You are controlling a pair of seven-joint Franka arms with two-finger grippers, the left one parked.
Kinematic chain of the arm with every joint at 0, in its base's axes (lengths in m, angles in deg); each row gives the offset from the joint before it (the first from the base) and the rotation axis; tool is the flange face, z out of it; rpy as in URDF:
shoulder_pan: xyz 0 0 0.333 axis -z
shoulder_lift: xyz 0 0 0 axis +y
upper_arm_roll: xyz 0 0 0.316 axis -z
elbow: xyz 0.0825 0 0 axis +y
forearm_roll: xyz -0.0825 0 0.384 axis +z
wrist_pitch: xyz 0 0 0 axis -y
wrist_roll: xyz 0.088 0 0 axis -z
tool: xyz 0 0 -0.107 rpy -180 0 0
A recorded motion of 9 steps. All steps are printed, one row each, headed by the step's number.
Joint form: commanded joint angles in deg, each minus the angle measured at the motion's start. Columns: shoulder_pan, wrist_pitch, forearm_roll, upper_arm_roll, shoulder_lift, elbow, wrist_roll.
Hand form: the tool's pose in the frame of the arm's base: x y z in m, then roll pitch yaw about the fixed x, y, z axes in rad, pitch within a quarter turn. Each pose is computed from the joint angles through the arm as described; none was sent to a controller.
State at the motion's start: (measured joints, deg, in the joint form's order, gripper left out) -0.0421 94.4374 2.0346 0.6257 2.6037 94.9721 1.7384
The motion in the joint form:
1: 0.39 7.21 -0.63 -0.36 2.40 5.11 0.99
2: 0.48 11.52 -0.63 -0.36 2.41 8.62 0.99
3: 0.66 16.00 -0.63 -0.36 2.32 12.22 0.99
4: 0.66 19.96 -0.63 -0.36 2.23 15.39 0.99
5: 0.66 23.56 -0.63 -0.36 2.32 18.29 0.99
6: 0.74 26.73 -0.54 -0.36 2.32 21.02 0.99
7: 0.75 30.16 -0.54 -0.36 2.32 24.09 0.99
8: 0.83 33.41 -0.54 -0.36 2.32 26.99 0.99
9: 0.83 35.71 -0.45 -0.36 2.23 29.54 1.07
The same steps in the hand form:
1: 0.5834 -0.0040 0.5083 -3.1212 0.0611 -0.0634
2: 0.5830 -0.0052 0.4853 -3.1210 0.0473 -0.0667
3: 0.5809 -0.0072 0.4631 -3.1207 0.0304 -0.0716
4: 0.5779 -0.0074 0.4439 -3.1205 0.0151 -0.0732
5: 0.5744 -0.0075 0.4248 -3.1206 0.0044 -0.0745
6: 0.5696 -0.0083 0.4076 -3.1194 -0.0032 -0.0779
7: 0.5629 -0.0085 0.3885 -3.1199 -0.0095 -0.0794
8: 0.5557 -0.0094 0.3708 -3.1204 -0.0156 -0.0820
9: 0.5475 -0.0094 0.3555 -3.1199 -0.0128 -0.0852

